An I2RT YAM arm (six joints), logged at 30 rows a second.
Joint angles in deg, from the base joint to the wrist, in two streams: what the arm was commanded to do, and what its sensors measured. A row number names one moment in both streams.
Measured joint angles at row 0:
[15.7, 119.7, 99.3, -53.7, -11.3, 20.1]
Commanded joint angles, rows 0 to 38:
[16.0, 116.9, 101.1, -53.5, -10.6, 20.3]
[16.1, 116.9, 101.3, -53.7, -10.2, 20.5]
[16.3, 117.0, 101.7, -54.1, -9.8, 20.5]
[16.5, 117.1, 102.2, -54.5, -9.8, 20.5]
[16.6, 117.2, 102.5, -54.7, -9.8, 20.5]
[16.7, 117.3, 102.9, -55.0, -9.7, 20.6]
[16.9, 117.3, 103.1, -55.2, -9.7, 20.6]
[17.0, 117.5, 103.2, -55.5, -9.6, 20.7]
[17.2, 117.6, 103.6, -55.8, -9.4, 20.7]
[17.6, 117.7, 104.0, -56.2, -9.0, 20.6]
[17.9, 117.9, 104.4, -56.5, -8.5, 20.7]
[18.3, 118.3, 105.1, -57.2, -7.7, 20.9]
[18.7, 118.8, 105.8, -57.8, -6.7, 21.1]
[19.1, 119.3, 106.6, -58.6, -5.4, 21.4]
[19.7, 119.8, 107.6, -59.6, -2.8, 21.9]
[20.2, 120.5, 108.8, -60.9, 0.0, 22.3]
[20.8, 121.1, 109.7, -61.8, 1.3, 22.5]
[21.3, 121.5, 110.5, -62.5, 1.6, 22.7]
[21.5, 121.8, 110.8, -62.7, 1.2, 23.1]
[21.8, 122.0, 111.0, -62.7, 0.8, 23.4]
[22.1, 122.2, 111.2, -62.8, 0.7, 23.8]
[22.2, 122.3, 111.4, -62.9, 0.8, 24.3]
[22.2, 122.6, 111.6, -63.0, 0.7, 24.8]
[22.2, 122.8, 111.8, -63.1, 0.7, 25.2]
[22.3, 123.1, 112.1, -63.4, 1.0, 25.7]
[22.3, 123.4, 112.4, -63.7, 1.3, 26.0]
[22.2, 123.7, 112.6, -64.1, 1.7, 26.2]
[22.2, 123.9, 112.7, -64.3, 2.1, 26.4]
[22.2, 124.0, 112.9, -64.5, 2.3, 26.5]
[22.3, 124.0, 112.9, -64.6, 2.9, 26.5]
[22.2, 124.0, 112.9, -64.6, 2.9, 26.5]
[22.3, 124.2, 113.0, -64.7, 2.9, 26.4]
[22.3, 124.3, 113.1, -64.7, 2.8, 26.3]
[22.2, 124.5, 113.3, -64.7, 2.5, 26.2]
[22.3, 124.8, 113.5, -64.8, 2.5, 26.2]
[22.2, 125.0, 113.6, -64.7, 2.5, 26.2]
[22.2, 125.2, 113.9, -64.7, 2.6, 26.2]
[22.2, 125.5, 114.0, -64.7, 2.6, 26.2]
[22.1, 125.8, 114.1, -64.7, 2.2, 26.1]
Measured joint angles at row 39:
[22.4, 124.6, 112.1, -64.5, 1.4, 25.6]
